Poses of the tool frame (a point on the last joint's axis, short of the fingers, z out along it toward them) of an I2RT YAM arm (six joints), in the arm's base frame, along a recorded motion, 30 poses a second.
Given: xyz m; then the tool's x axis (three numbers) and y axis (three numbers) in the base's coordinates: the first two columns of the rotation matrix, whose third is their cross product.
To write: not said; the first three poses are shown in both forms.
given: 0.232 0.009 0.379 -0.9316 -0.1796 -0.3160 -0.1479 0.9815 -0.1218
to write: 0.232 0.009 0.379 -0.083 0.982 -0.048 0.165
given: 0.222 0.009 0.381 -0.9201 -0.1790 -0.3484 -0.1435 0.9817 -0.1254
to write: 0.222 0.009 0.381 -0.082 0.979 -0.049 0.182
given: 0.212 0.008 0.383 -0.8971 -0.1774 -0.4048 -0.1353 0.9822 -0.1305
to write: 0.212 0.008 0.383 -0.080 0.973 -0.050 0.212
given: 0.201 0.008 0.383 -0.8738 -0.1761 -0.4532 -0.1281 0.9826 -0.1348
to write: 0.201 0.008 0.383 -0.079 0.967 -0.050 0.239
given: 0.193 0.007 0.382 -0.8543 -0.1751 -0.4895 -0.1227 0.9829 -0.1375
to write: 0.193 0.007 0.382 -0.077 0.962 -0.051 0.259
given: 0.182 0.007 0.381 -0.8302 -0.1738 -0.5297 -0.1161 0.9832 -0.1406
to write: 0.182 0.007 0.381 -0.076 0.955 -0.051 0.281
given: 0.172 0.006 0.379 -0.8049 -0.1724 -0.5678 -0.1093 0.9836 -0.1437
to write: 0.172 0.006 0.379 -0.074 0.949 -0.052 0.303
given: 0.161 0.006 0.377 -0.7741 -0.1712 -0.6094 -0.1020 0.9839 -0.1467
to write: 0.161 0.006 0.377 -0.073 0.940 -0.053 0.328
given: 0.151 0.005 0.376 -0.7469 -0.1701 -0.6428 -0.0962 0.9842 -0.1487
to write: 0.151 0.005 0.376 -0.071 0.933 -0.053 0.349
